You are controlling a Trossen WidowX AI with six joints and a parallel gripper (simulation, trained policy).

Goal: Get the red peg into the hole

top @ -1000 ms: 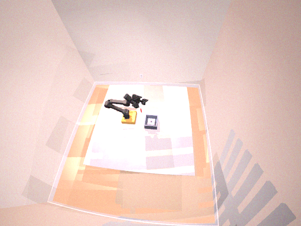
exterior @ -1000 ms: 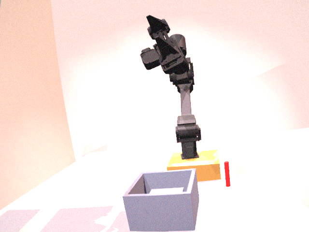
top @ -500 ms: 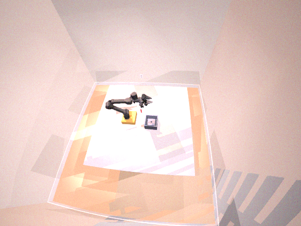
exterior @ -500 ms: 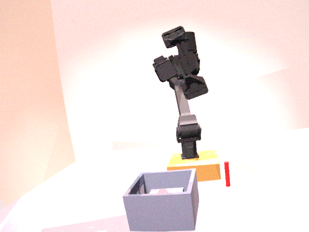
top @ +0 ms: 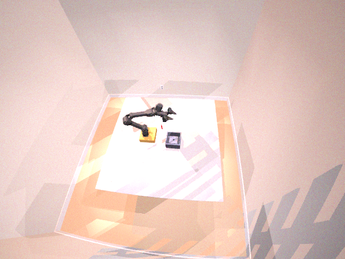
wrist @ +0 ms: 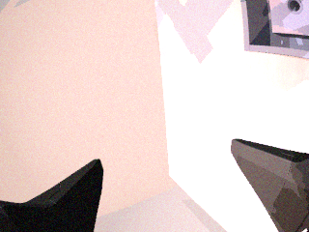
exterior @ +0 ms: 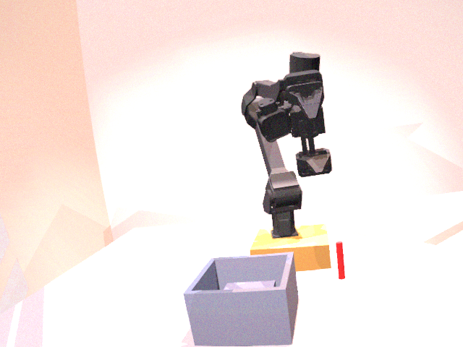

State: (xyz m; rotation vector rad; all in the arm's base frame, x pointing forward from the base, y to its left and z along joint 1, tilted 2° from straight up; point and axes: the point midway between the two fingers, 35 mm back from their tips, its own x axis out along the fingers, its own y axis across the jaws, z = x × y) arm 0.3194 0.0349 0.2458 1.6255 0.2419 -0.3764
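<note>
My gripper tip is now 25 cm above the red peg, 16 cm past it and 5 cm to the right of it. The rest, counted from my gripper tip: plate 25 cm below, 14 cm to the right, 4 cm behind; grey box 26 cm below, 14 cm to the right, 4 cm behind.
</note>
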